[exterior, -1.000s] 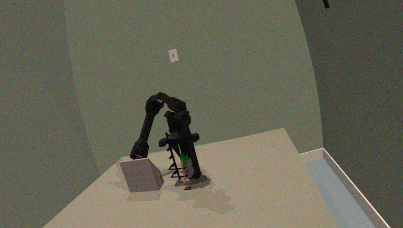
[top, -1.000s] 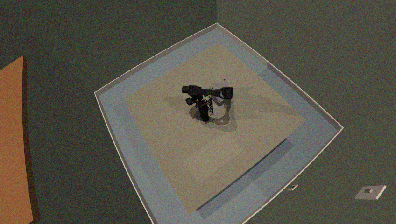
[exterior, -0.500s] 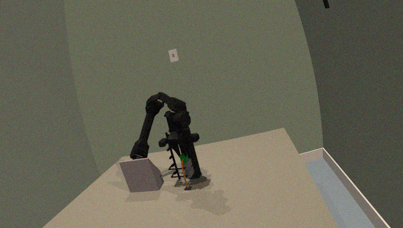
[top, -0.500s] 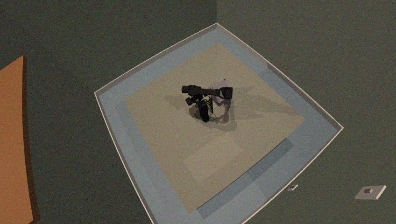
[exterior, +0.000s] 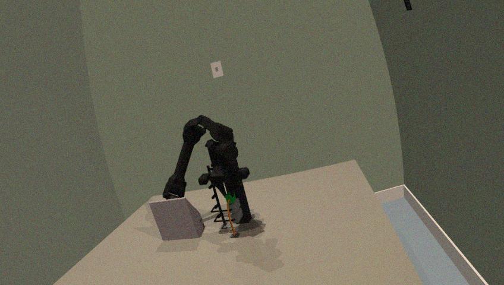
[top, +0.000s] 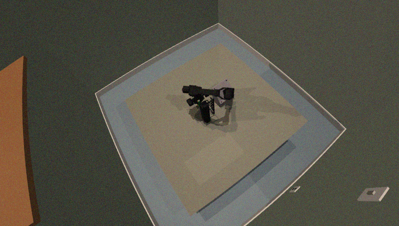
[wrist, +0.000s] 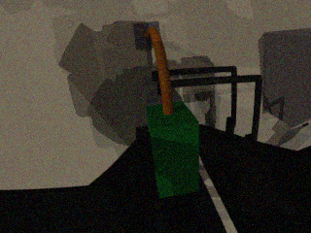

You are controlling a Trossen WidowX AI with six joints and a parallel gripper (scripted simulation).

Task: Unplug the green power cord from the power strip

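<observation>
My gripper tip is now 3 cm to the right of the green plug.
</observation>
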